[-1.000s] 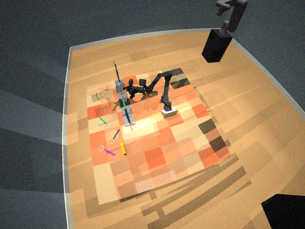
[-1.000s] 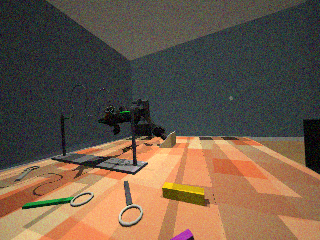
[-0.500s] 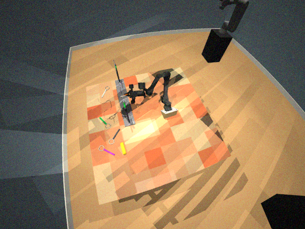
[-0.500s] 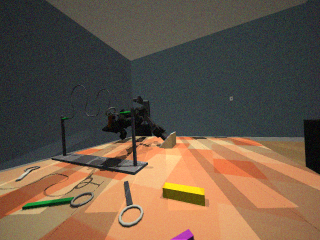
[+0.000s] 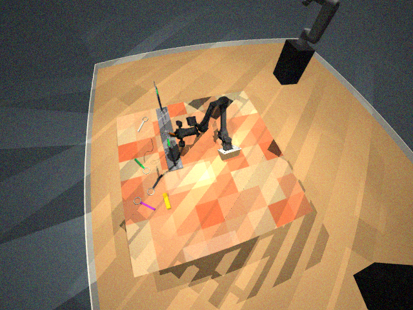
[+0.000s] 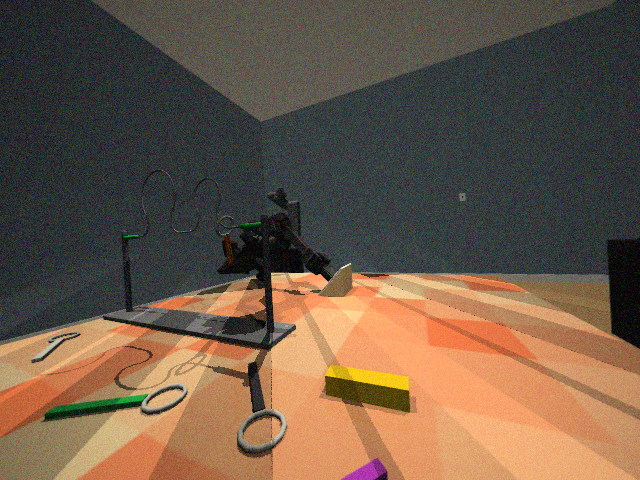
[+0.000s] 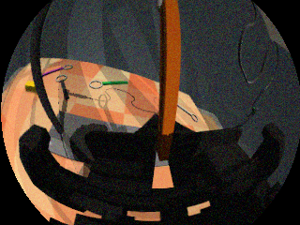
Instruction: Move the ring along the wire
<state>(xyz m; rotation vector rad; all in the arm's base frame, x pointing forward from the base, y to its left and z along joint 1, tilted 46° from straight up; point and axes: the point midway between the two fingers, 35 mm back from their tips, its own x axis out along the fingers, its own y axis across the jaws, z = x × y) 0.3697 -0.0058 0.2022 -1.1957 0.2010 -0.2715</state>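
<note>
Now: gripper tip 4 cm to the right of the ring with orange handle and 8 cm below it. Also, from my gripper tip: yellow block 11 cm ahead, 43 cm to the left, 13 cm below.
</note>
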